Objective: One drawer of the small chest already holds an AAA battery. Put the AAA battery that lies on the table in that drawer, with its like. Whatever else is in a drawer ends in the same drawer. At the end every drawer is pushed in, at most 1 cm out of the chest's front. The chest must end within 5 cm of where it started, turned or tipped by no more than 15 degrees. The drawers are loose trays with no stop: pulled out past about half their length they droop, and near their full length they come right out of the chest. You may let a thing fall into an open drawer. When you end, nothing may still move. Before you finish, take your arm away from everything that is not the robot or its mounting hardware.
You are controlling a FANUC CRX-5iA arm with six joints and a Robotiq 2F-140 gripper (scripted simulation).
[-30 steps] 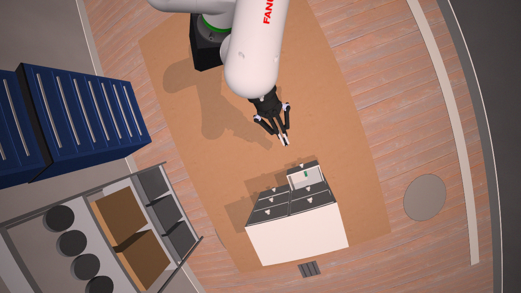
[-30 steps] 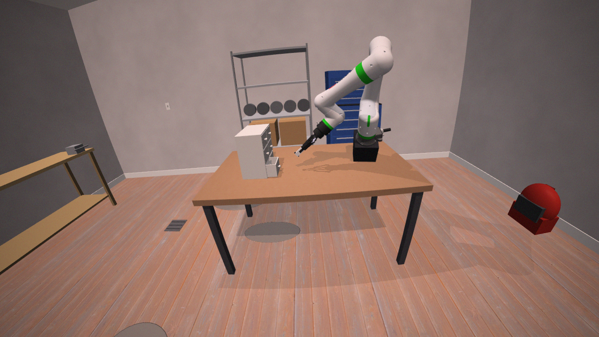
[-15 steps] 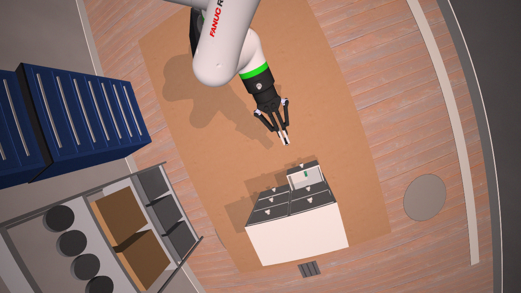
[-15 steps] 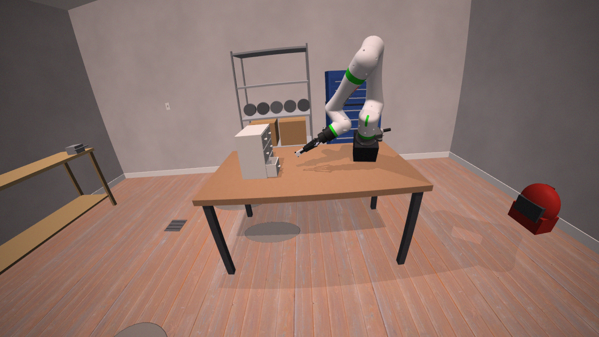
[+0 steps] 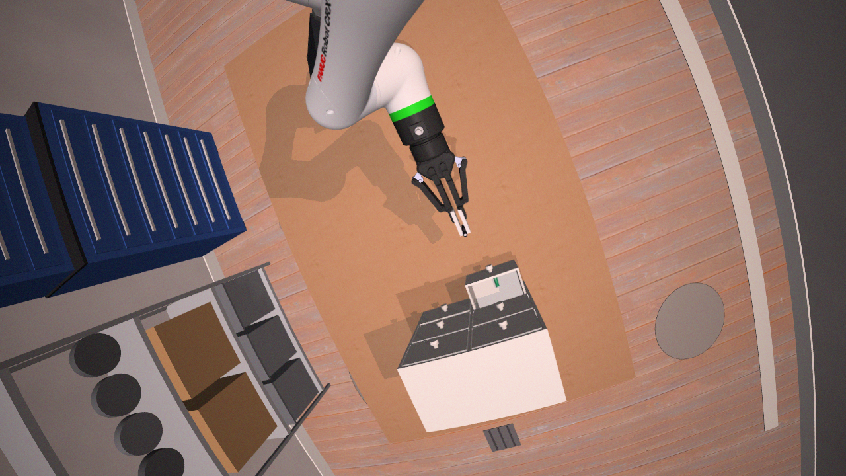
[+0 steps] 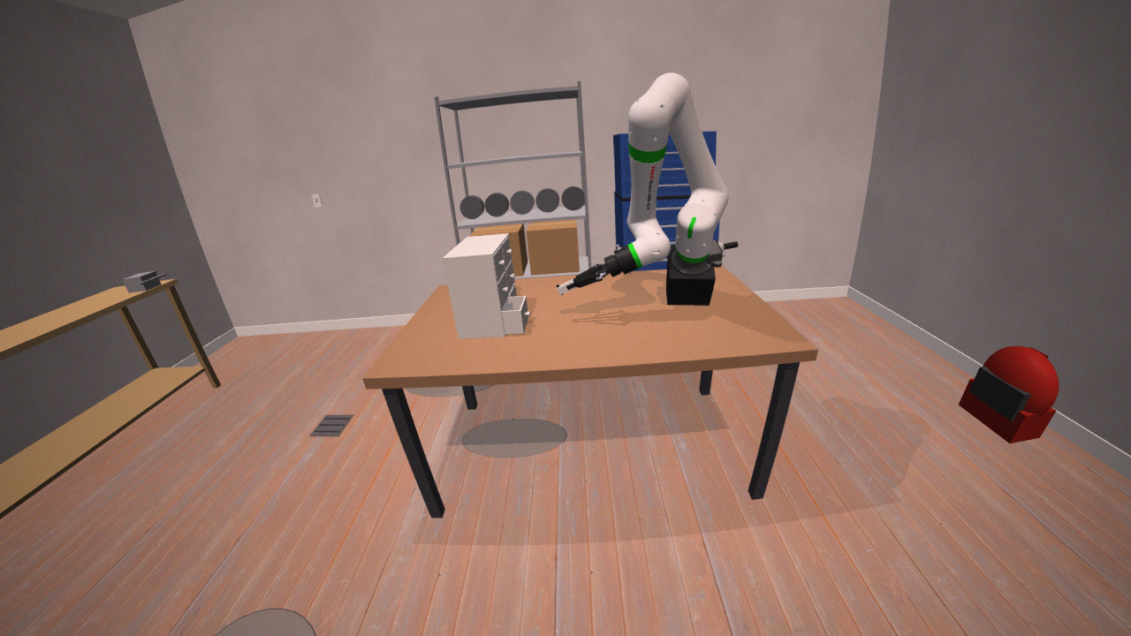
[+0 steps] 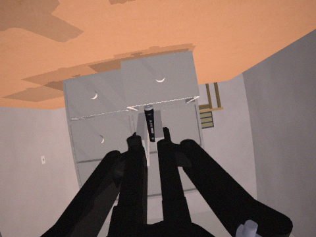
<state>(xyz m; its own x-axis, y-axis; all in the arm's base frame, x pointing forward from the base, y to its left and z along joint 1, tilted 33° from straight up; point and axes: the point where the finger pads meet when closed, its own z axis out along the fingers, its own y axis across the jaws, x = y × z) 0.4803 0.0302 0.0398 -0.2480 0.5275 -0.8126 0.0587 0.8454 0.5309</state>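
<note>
Right now my hand is 3 cm short of the AAA battery and 1 cm above it. From my hand the other things lie so: green battery (20 cm ahead, 1 cm to the left, 13 cm below).
</note>
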